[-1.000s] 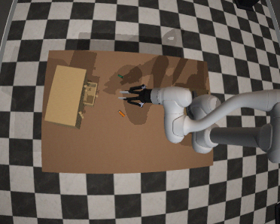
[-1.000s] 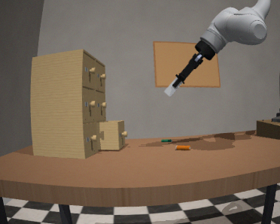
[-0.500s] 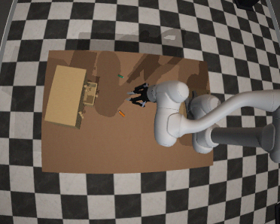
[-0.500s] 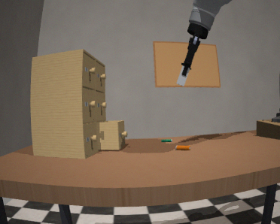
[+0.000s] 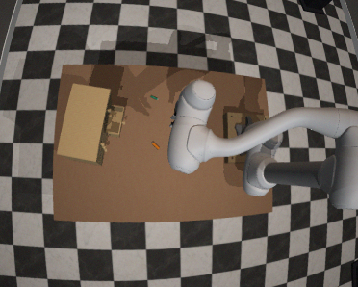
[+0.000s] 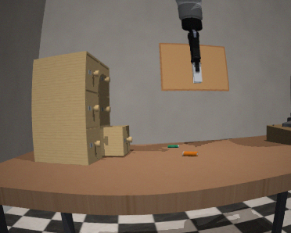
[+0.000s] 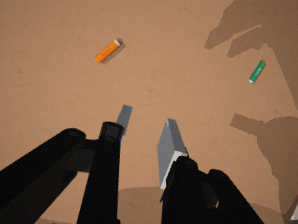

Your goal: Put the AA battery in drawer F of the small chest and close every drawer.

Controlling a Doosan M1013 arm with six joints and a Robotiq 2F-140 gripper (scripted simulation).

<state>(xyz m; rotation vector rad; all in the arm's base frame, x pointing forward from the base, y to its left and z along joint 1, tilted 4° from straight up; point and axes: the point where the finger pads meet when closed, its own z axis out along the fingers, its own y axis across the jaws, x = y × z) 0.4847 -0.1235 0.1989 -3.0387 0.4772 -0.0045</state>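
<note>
Right now the orange AA battery is 250 mm below my hand, 70 mm to the left of it and 60 mm ahead of it. Also, from my hand: green battery 260 mm below, 200 mm to the right, 30 mm ahead.
</note>
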